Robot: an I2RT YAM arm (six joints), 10 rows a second.
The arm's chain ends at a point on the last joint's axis. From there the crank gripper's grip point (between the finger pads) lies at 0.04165 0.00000 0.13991 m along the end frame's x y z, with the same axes.
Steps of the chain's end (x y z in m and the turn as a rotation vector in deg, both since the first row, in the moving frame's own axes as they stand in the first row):
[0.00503 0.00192 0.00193 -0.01 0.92 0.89]
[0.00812 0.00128 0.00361 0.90 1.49 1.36]
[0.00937 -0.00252 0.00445 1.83 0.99 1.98]
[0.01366 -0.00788 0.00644 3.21 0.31 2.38]
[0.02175 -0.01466 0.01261 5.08 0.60 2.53]
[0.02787 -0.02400 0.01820 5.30 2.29 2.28]
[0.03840 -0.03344 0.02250 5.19 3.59 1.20]
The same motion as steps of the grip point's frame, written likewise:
[0.00727 0.00261 0.00124 -0.01 0.92 0.89]
[0.01176 0.00012 0.00247 0.90 1.49 1.36]
[0.01183 -0.00549 0.00366 1.83 0.99 1.98]
[0.01454 -0.01396 0.00604 3.21 0.31 2.38]
[0.02344 -0.02516 0.01170 5.08 0.60 2.53]
[0.03364 -0.03507 0.01591 5.30 2.29 2.28]
[0.04719 -0.04501 0.01909 5.19 3.59 1.20]

